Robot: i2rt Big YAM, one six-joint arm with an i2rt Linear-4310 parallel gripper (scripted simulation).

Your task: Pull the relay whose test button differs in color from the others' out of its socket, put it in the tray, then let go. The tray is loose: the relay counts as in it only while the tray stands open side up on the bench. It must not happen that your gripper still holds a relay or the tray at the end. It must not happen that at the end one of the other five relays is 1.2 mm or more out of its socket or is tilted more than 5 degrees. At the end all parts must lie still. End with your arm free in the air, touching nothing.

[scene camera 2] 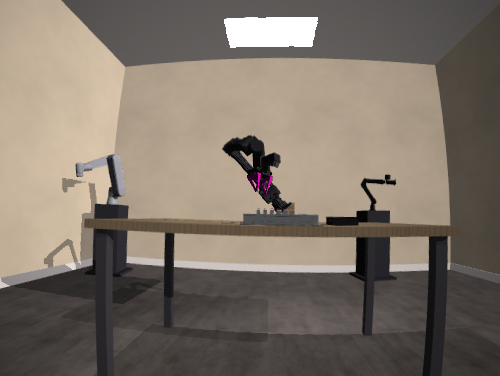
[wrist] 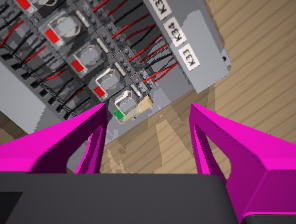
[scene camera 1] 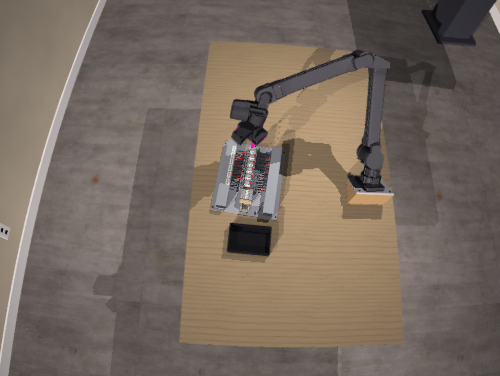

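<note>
There's a relay (wrist: 124, 104) here, plus a black tray (scene camera 1: 242, 237), though in the wrist view the tray is out of frame. And the gripper (wrist: 148, 111) can be seen too.
</note>
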